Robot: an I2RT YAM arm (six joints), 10 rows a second.
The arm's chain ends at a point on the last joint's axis. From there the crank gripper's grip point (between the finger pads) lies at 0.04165 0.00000 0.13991 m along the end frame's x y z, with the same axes.
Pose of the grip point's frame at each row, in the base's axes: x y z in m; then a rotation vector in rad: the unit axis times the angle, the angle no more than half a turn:
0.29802 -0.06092 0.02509 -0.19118 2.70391 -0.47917
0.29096 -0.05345 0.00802 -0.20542 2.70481 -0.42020
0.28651 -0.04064 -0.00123 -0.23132 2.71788 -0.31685
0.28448 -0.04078 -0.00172 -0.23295 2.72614 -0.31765
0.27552 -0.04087 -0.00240 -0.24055 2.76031 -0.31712
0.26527 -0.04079 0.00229 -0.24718 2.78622 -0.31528
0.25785 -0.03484 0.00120 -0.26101 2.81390 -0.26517
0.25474 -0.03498 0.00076 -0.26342 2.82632 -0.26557
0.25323 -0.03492 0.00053 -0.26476 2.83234 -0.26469
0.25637 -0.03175 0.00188 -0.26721 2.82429 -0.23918
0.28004 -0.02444 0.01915 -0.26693 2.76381 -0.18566
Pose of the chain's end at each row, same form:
0.28081 -0.01033 0.16093 -0.19118 2.70391 -0.47917
0.27259 -0.00856 0.14570 -0.20542 2.70481 -0.42020
0.26841 -0.00593 0.13940 -0.23132 2.71788 -0.31685
0.26757 -0.00596 0.13903 -0.23295 2.72614 -0.31765
0.26351 -0.00599 0.13884 -0.24055 2.76031 -0.31712
0.25697 -0.00599 0.14381 -0.24718 2.78622 -0.31528
0.25315 -0.00477 0.14397 -0.26101 2.81390 -0.26517
0.25184 -0.00480 0.14356 -0.26342 2.82632 -0.26557
0.25120 -0.00479 0.14335 -0.26476 2.83234 -0.26469
0.25304 -0.00414 0.14518 -0.26721 2.82429 -0.23918
0.26778 -0.00254 0.16295 -0.26693 2.76381 -0.18566

